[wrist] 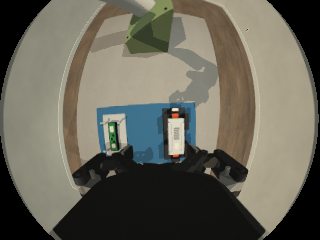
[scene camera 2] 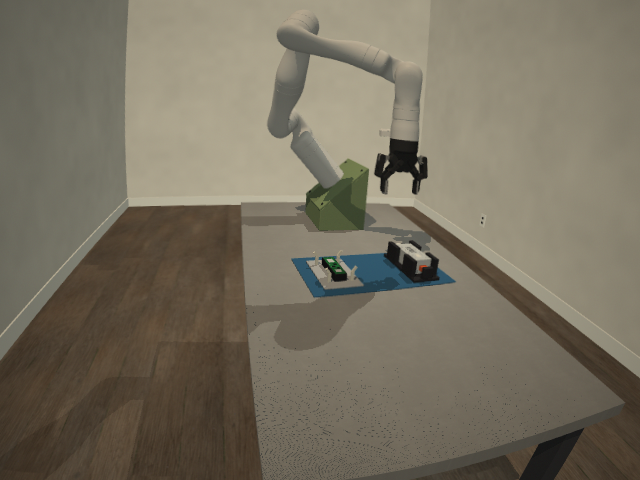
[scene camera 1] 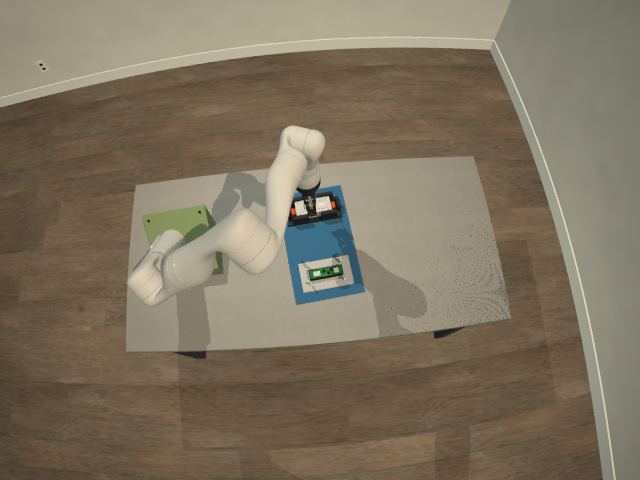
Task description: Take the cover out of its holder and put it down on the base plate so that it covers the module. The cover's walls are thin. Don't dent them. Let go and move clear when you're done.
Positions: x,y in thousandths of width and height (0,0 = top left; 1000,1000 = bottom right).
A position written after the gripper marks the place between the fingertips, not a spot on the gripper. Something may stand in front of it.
In view: the gripper (scene camera 2: 624,403).
The gripper is seen too in the wrist view (wrist: 498,631).
